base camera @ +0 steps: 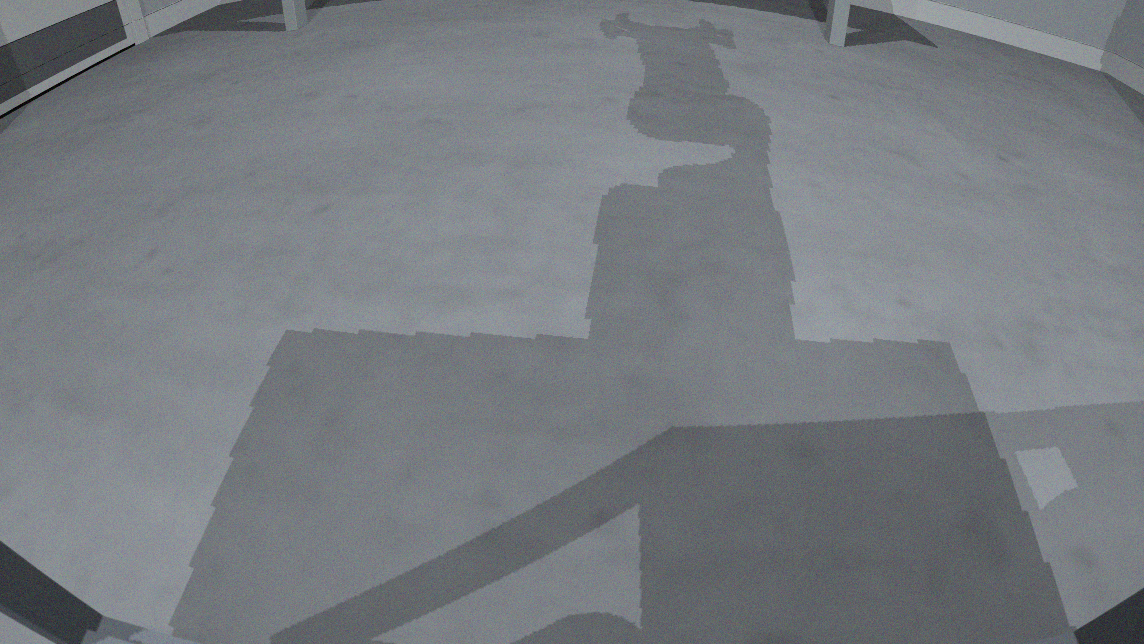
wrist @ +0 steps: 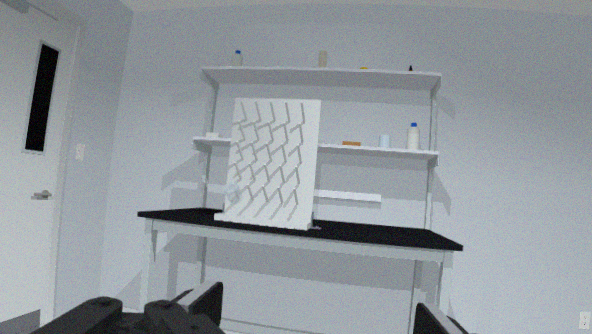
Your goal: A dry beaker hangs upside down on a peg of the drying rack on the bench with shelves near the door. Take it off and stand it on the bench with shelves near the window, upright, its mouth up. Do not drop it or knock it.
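Places are measured from the arm's base along level axes (x up, y ahead, z left), in millimetres.
Where they show: gripper, fingertip midpoint: (wrist: 316, 315).
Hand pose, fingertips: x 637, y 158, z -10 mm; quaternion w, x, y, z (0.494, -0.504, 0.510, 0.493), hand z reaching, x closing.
Note:
Each offset is from my fingertips to the top centre of the thing. "spot": to the spot under its first point. Level surfaces: height alone.
A faint, clear beaker @(dx +73, dy +1521, dz +408 mm) (wrist: 232, 192) hangs at the lower left of the white peg drying rack (wrist: 316, 165) in the wrist view. The rack stands on the black-topped bench @(dx -120 mm) (wrist: 380, 235) with shelves, to the right of the door (wrist: 30, 210). My gripper (wrist: 316, 315) is open at the bottom of the wrist view, well short of the bench, with nothing between its fingers. The beaker's exact outline is too small to make out. The bench near the window does not show in these views.
The upper shelf @(dx +775 mm) (wrist: 320, 75) and middle shelf (wrist: 400, 152) behind the rack hold bottles and small items, including a white bottle with a blue cap @(spot: dx +422, dy +1875, dz -538 mm) (wrist: 413, 137). In the base camera view, two bench legs (base camera: 293, 14) (base camera: 838, 22) stand far ahead across the floor @(dx -1034 mm) (base camera: 400, 200).

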